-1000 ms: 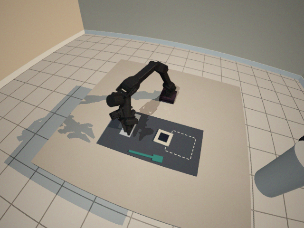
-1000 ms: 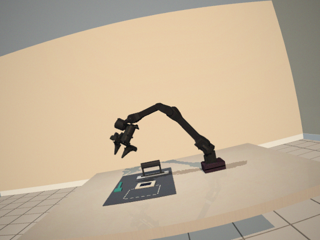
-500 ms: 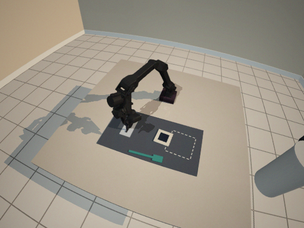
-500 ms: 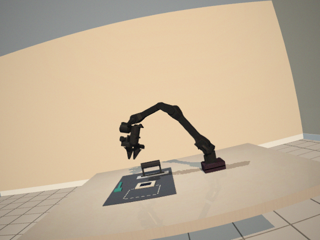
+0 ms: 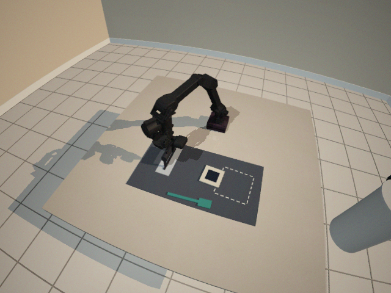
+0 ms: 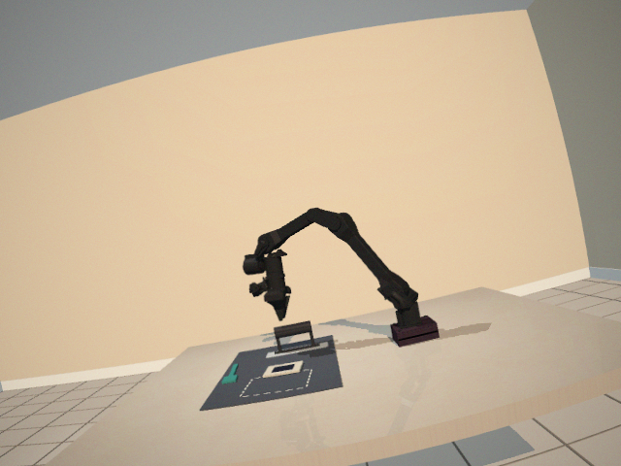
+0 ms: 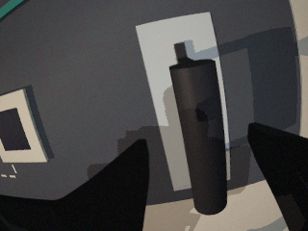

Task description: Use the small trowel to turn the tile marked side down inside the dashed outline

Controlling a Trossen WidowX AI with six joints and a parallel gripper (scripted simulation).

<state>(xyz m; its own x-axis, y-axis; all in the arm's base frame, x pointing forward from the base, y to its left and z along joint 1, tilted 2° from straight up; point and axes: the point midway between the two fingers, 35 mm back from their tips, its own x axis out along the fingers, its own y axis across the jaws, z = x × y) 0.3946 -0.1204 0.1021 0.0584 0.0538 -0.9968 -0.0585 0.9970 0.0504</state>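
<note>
Now: gripper tip 7 cm above the trowel, 5 cm past it and 1 cm to the left of it. From my gripper tip the other things lie so: tile: 24 cm to the left, 11 cm below, 3 cm behind; then green flat tool: 21 cm to the left, 13 cm ahead, 11 cm below; then dark mat: 17 cm to the left, 13 cm below.
</note>
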